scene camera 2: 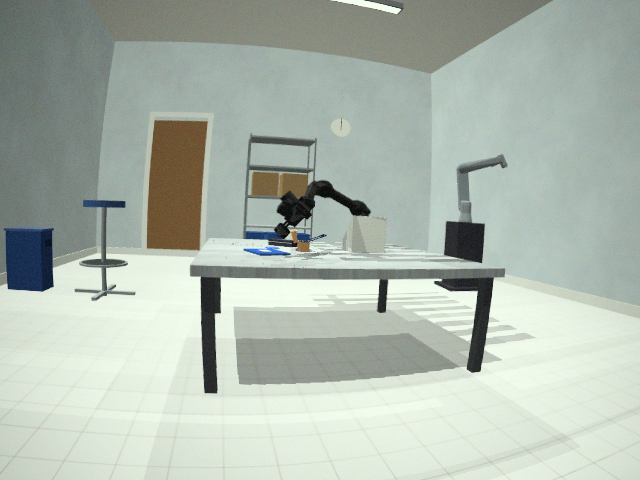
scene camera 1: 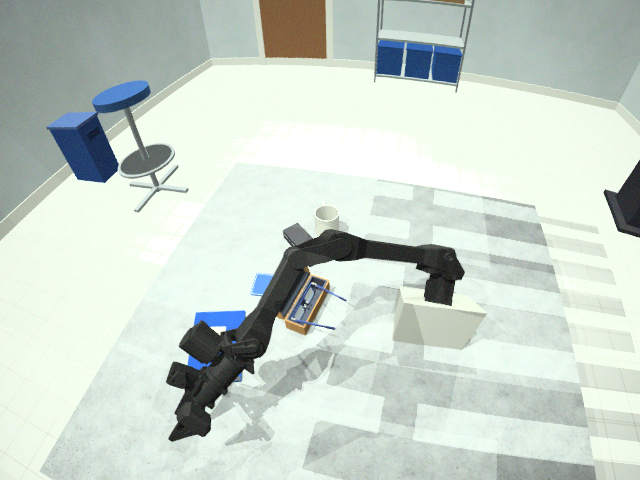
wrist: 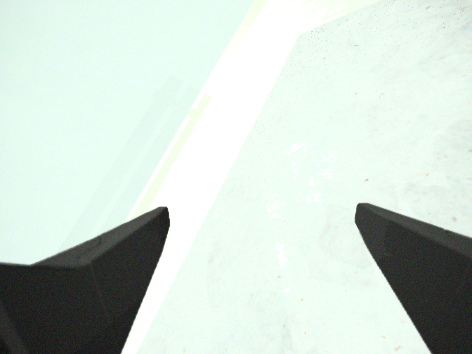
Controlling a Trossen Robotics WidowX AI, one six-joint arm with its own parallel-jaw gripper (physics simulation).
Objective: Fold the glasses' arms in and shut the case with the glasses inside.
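Frame: origin at the arm's base, x ahead, y left, z up, level; metres.
Seen in the pictures: gripper, between the fingertips: (scene camera 2: 284, 228) (scene camera 1: 173, 426) (wrist: 261, 213); arm's base, origin of its link: (scene camera 2: 365, 224) (scene camera 1: 438, 300).
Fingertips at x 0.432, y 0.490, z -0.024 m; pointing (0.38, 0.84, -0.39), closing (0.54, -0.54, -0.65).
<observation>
Offsets run from my fingertips to a thing's top centre. "spot": to the spot under its first point.
The orange-brown case {spot: dx -0.108, dy -0.363, dz -0.088 m} (scene camera 1: 296, 326) (scene camera 2: 302, 247) stands open on the table, its lid {dx -0.057, dy -0.447, dz -0.023 m} (scene camera 1: 298, 295) (scene camera 2: 294, 236) raised on the left side and partly covered by the robot's arm in scene camera 1. The blue-framed glasses (scene camera 1: 305, 304) lie in the case. Both of their arms are unfolded and stick out over the case's right side. My gripper (scene camera 1: 187, 431) (scene camera 2: 281, 230) (wrist: 261, 213) is open and empty, above the table to the front left of the case and apart from it. The case and glasses do not show in the wrist view.
The robot's arm rises by a cream block (scene camera 1: 431, 325) (scene camera 2: 368, 235) and arches over the case. A blue flat item {dx +0.078, dy -0.239, dz -0.116 m} (scene camera 1: 206, 316) (scene camera 2: 266, 251) lies left of the case, with a small blue pad {dx +0.055, dy -0.469, dz -0.119 m} (scene camera 1: 261, 284) behind it. A dark block {dx +0.003, dy -0.652, dz -0.089 m} (scene camera 1: 296, 235) and a white mug {spot: dx -0.054, dy -0.712, dz -0.041 m} (scene camera 1: 326, 221) are farther back.
</observation>
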